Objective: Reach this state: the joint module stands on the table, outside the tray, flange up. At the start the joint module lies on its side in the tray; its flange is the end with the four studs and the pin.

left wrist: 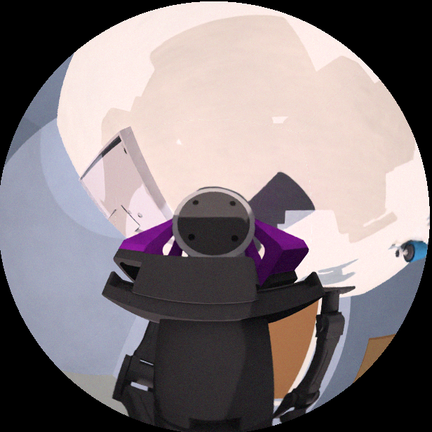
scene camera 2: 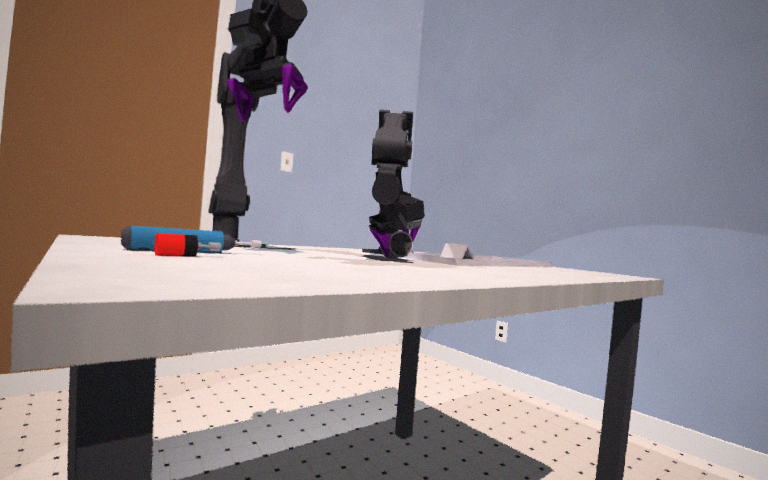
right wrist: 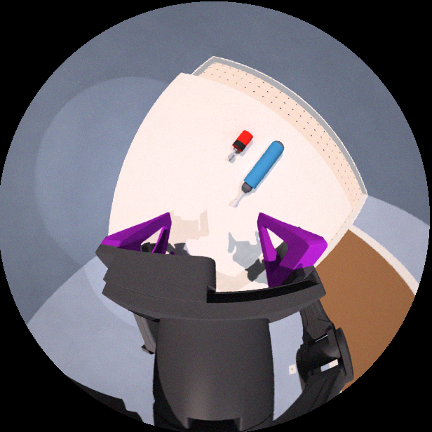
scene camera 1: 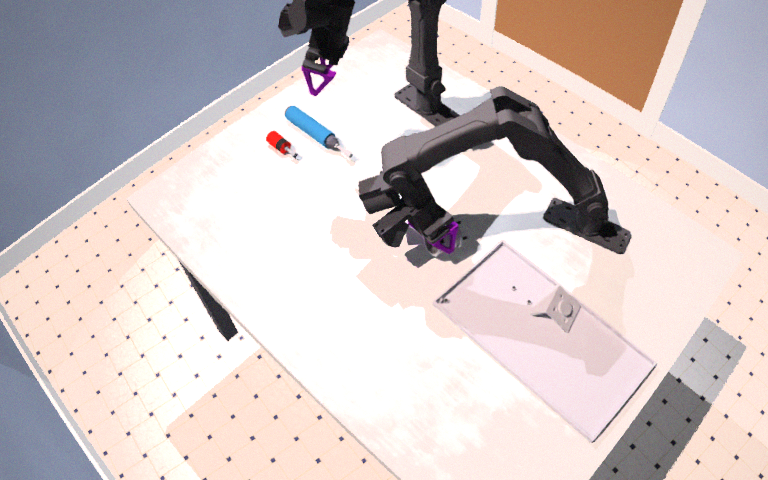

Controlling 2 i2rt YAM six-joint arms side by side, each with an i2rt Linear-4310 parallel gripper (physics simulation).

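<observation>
The joint module, a dark cylinder with a grey rim, is outside the tray, beside its corner. My left gripper is shut on it from both sides. The module's round end with four holes faces the left wrist camera and scene camera 2, so it looks roughly on its side. It is at or close above the table; contact is unclear. The flange end is hidden. My right gripper is open and empty, high above the table.
A grey angled bracket stands in the tray, with small hardware in a corner. A blue-handled tool and a shorter red-handled tool lie on the table below my right gripper.
</observation>
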